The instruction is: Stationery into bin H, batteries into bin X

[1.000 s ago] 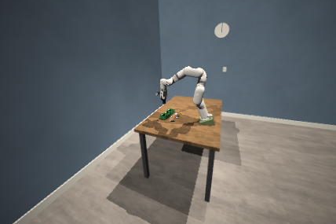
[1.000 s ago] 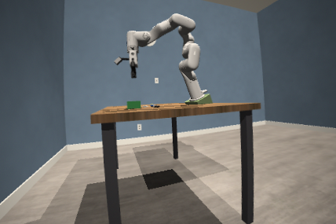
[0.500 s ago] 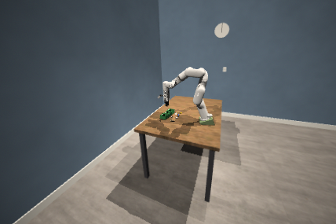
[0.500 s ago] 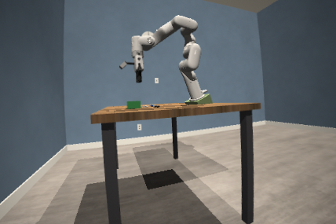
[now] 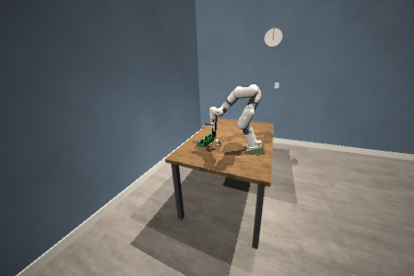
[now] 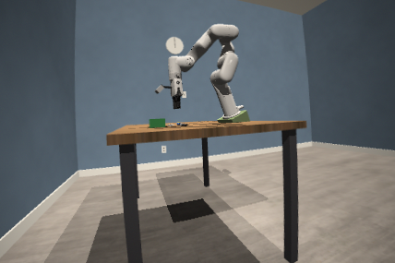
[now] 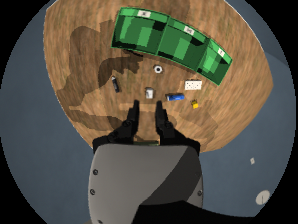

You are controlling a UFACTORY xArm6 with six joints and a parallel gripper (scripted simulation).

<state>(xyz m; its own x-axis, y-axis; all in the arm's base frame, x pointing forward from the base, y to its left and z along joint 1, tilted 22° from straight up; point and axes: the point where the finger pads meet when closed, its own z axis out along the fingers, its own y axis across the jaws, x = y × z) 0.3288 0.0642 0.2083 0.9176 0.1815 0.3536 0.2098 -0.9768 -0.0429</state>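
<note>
Right now my hand is 12 cm short of the bin, 4 cm to the left of it and 10 cm above it. The rest, counted from my hand: dark cylinder: 3 cm behind, 8 cm to the left, 12 cm below; blue battery: 2 cm behind, 9 cm to the right, 11 cm below; white ring: 4 cm ahead, 1 cm to the right, 12 cm below.
</note>
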